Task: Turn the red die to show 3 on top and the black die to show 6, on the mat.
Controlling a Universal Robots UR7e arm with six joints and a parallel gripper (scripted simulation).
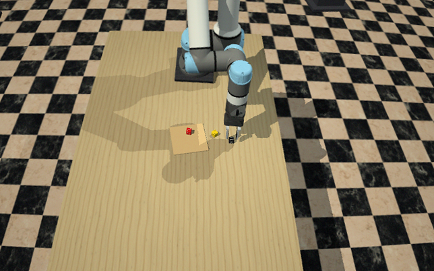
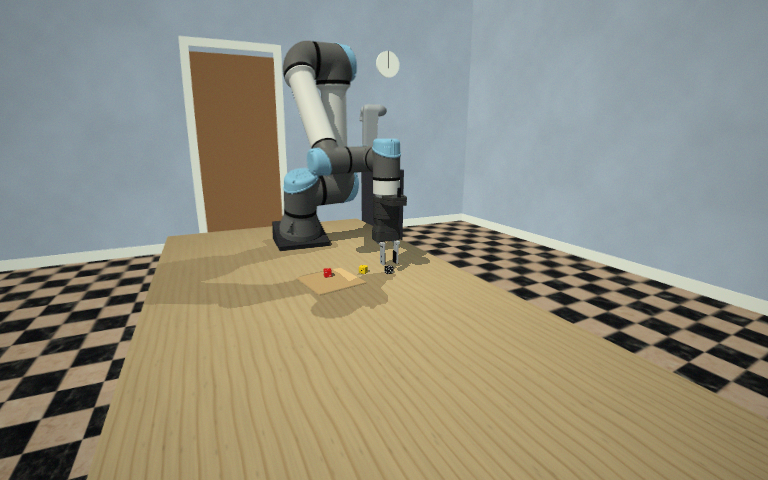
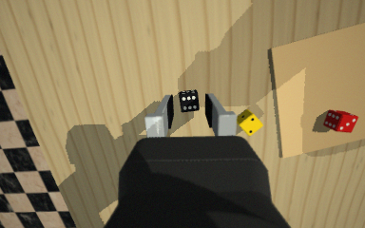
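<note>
Right now my hand is 4 cm above the black die. Round my hand: red die: 7 cm behind, 16 cm to the right, 3 cm below; yellow die: 4 cm behind, 6 cm to the right, 4 cm below; tan mat: 4 cm behind, 17 cm to the right, 4 cm below.
</note>
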